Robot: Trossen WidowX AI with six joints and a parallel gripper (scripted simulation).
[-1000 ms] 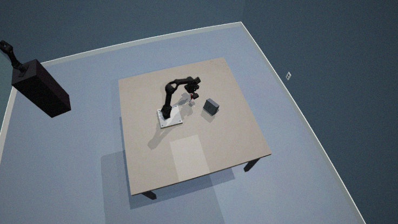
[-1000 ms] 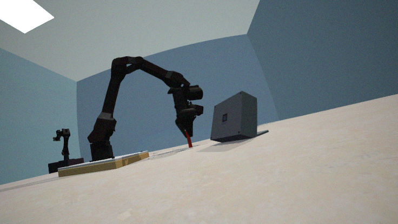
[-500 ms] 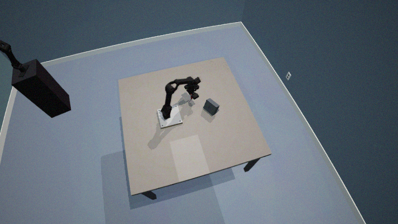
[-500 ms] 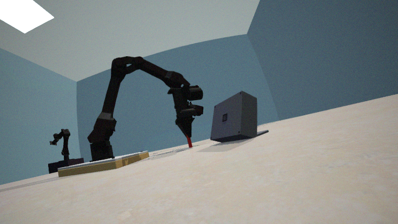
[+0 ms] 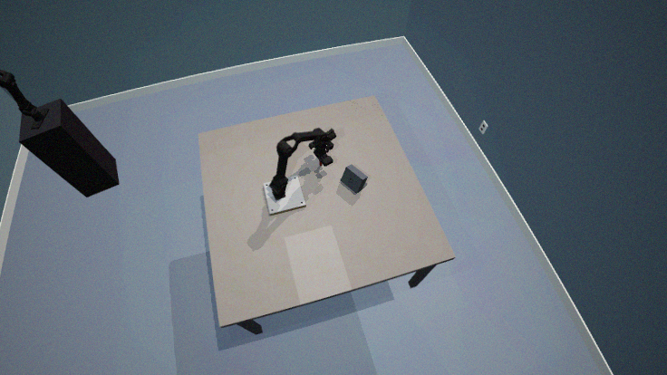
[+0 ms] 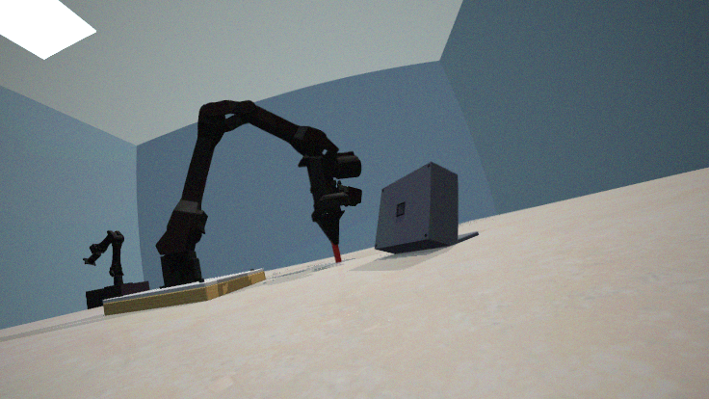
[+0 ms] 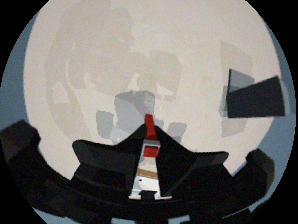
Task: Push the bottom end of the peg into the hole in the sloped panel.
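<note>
Right now the sloped panel is 120 mm ahead of my gripper tip, 210 mm to the right of it and 10 mm above it. The rest, counted from my gripper tip: red peg (20 mm above).
</note>
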